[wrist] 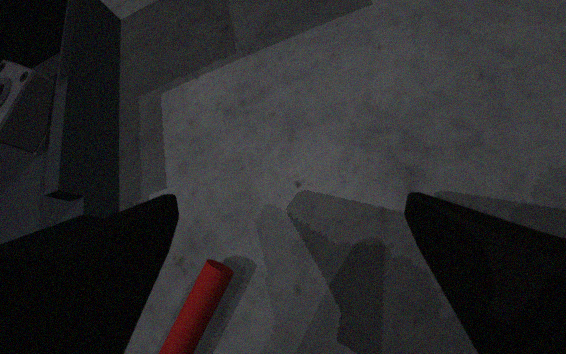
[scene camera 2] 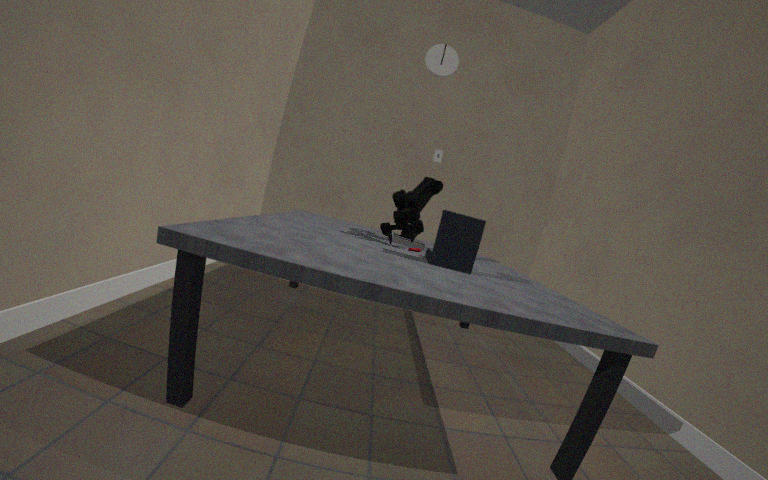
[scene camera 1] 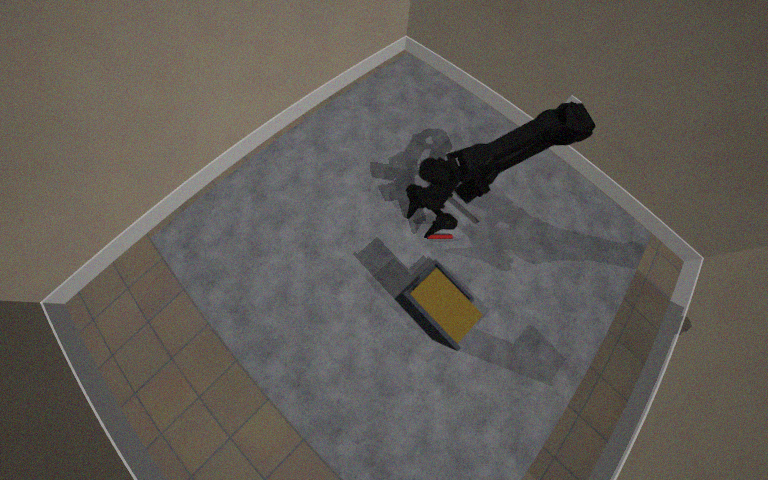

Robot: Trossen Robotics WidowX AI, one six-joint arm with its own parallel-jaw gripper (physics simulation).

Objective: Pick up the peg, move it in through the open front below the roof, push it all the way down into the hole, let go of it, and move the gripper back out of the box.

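Places are measured from the arm's base along level axes (x ahead, y left, z up), in metres.
Pixels of known places: gripper, fingertip midpoint: [wrist: 293, 204] [scene camera 2: 400, 242] [scene camera 1: 416, 227]; arm's base, origin of the base link: [scene camera 2: 405, 237] [scene camera 1: 466, 191].
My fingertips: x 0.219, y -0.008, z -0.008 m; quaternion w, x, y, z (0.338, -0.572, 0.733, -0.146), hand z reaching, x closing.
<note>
Ahead of a thing's pixels: the offset from my fingertips to its middle. "pt": to the spot under its first point. Level surfaces: height alone.
The red peg {dx -0.050, dy +0.067, dz -0.019 m} [scene camera 1: 440, 236] [scene camera 2: 415, 249] [wrist: 197, 310] lies on its side on the table. My gripper [scene camera 1: 417, 226] [scene camera 2: 401, 242] [wrist: 293, 204] is open and empty, low over the table. In the wrist view the peg shows at the lower left, close to the left finger, and its lower end is cut off by the frame. The box has a yellow roof [scene camera 1: 446, 305] and dark walls. It stands a short way beyond the peg. The box {pt dx +0.180, dy +0.208, dz +0.080 m} [scene camera 2: 458, 241] shows a dark side in scene camera 2, and its dark wall [wrist: 90, 110] is at the left in the wrist view. The hole cannot be made out.
A thin grey bar [scene camera 1: 465, 209] shows beside the arm, behind the gripper. A pale piece with round dark marks {pt dx +0.112, dy +0.170, dz +0.012 m} [wrist: 17, 85] shows beyond the box wall at the wrist view's left edge. The grey table {dz -0.026 m} [scene camera 1: 317, 316] [scene camera 2: 317, 266] bears the box and peg.
</note>
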